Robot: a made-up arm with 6 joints. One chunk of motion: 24 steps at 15 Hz.
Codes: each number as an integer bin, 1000 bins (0 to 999) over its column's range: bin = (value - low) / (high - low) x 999, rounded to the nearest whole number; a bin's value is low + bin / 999 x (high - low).
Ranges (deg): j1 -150.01..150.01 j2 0..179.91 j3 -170..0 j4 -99.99..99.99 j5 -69.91..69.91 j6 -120.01..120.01
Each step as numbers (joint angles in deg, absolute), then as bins.
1 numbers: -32.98 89.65 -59.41 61.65 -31.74 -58.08
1 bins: 390 498 650 807 273 258
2 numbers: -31.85 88.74 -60.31 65.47 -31.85 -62.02
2 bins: 393 493 645 827 272 241
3 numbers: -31.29 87.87 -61.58 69.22 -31.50 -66.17
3 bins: 395 488 637 845 274 224
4 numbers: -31.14 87.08 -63.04 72.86 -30.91 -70.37
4 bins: 396 484 629 863 279 207
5 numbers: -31.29 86.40 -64.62 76.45 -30.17 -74.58
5 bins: 395 480 619 881 284 189
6 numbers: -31.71 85.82 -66.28 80.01 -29.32 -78.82
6 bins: 394 477 610 899 290 171
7 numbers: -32.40 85.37 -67.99 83.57 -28.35 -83.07
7 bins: 392 474 599 917 297 154
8 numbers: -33.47 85.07 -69.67 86.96 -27.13 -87.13
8 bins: 388 472 590 934 306 137
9 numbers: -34.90 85.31 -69.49 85.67 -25.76 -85.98
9 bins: 383 474 591 927 315 142
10 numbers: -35.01 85.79 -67.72 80.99 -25.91 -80.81
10 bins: 383 476 601 904 314 163
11 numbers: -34.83 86.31 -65.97 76.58 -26.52 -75.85
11 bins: 384 479 611 882 310 184
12 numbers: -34.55 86.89 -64.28 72.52 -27.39 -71.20
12 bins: 384 482 621 862 304 203
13 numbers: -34.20 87.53 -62.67 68.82 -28.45 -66.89
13 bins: 386 486 631 843 296 221
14 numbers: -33.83 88.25 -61.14 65.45 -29.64 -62.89
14 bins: 387 490 640 826 288 238
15 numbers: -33.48 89.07 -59.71 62.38 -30.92 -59.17
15 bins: 388 495 648 811 279 253
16 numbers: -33.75 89.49 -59.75 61.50 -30.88 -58.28
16 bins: 387 497 648 807 279 257
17 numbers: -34.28 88.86 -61.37 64.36 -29.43 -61.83
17 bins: 385 493 638 821 289 242
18 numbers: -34.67 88.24 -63.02 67.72 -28.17 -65.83
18 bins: 384 490 629 838 298 226
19 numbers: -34.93 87.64 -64.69 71.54 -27.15 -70.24
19 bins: 383 487 619 857 306 207
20 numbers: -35.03 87.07 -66.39 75.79 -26.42 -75.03
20 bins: 383 483 609 878 311 187
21 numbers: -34.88 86.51 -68.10 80.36 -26.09 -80.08
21 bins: 383 480 599 901 313 166
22 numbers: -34.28 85.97 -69.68 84.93 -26.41 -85.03
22 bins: 385 477 590 924 311 146
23 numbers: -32.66 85.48 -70.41 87.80 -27.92 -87.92
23 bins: 391 475 585 938 300 134
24 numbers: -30.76 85.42 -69.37 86.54 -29.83 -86.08
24 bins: 397 474 591 932 286 141
